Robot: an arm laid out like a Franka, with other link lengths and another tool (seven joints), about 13 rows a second.
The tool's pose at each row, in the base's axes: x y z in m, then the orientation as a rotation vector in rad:
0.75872, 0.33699, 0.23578, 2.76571, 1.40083, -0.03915
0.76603, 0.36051, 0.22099, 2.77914, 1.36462, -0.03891
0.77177, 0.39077, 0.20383, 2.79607, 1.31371, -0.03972
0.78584, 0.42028, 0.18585, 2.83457, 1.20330, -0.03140
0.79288, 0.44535, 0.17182, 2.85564, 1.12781, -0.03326
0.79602, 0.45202, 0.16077, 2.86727, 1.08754, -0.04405
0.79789, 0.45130, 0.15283, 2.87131, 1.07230, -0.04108
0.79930, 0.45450, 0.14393, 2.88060, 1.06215, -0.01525
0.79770, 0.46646, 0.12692, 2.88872, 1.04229, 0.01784
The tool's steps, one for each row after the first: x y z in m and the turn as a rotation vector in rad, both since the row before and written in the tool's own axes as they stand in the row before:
0.02387, -0.00838, 0.01361, -0.00325, -0.00208, 0.02483
0.02815, -0.01444, 0.01556, -0.00510, -0.00402, 0.03446
0.03247, -0.00863, 0.01622, -0.00963, -0.00084, 0.07575
0.02349, -0.01300, 0.01241, -0.00681, -0.00598, 0.05063
0.00735, -0.00335, 0.01054, -0.00010, -0.00866, 0.02696
0.00135, 0.00130, 0.00797, -0.00193, 0.00091, 0.01031
0.00362, -0.00204, 0.00861, -0.00105, 0.01725, 0.00888
0.00711, -0.01119, 0.01610, -0.00643, 0.02004, 0.01471

